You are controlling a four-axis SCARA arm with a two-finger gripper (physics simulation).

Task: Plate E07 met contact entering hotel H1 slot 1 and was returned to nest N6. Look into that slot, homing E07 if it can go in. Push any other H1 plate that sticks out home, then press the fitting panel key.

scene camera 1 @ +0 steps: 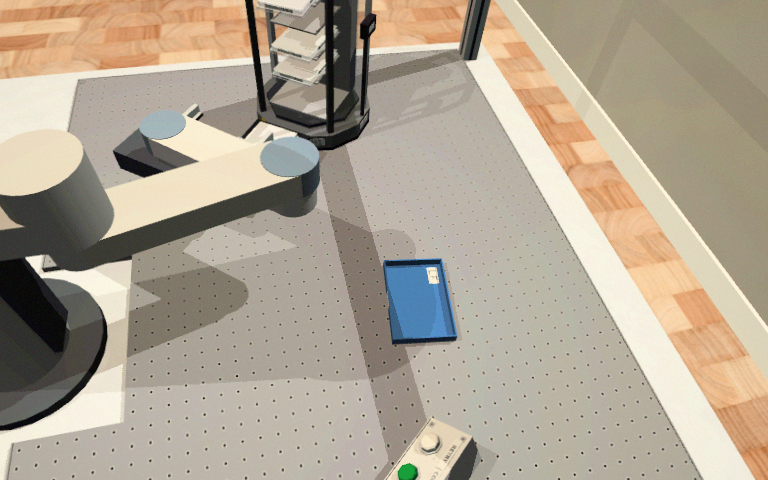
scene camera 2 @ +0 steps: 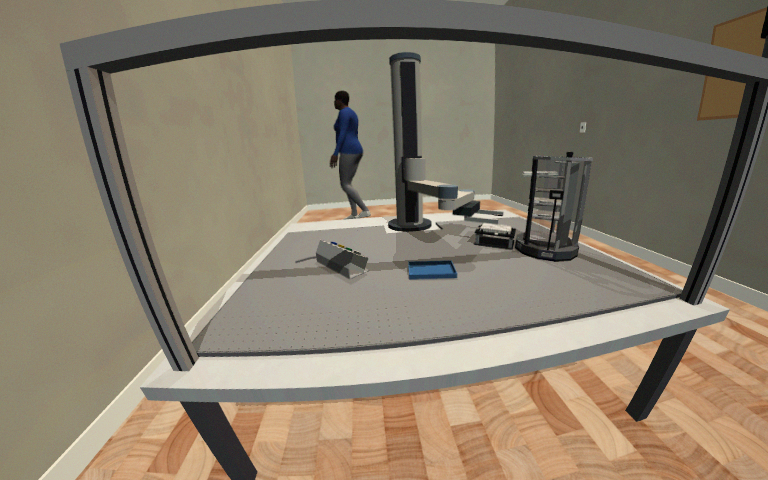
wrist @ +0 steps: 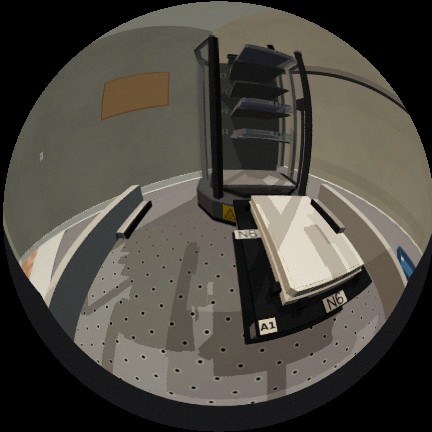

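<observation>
My gripper is open and empty, above and left of nest N6 in the wrist view. A pale lidded plate sits on that nest; its name is not readable. Hotel H1 stands behind the nest. Its top plate sticks out towards the open side. A middle plate and a lowest plate lie on shelves below; the slot labels are too small to read. The key panel shows a white RETRY key and a green key.
A blue tray lies between the hotel and the key panel. The arm's column stands at the back of the table. Frame posts rise at the table's corners. A person is behind the table.
</observation>
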